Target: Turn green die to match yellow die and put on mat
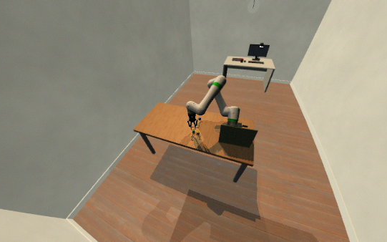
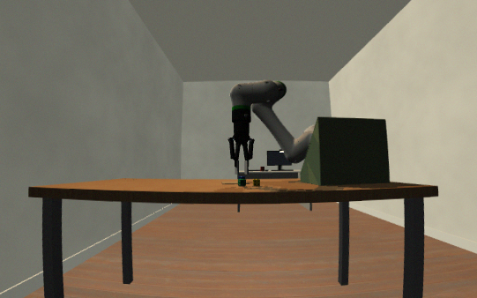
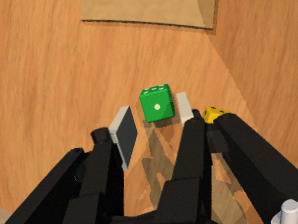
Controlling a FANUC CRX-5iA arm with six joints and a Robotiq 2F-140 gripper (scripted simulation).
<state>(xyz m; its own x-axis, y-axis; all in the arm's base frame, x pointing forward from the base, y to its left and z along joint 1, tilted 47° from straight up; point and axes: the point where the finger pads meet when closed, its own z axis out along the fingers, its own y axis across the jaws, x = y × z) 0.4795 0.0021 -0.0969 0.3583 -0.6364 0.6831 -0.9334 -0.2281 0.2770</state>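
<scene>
Now: hand 70 mm above the green die. Also, from my hand: blue die: 20 mm behind, 260 mm to the right, 70 mm below; yellow die: 70 mm behind, 20 mm to the left, 70 mm below; pale mat: 20 mm ahead, 150 mm to the right, 80 mm below.
</scene>
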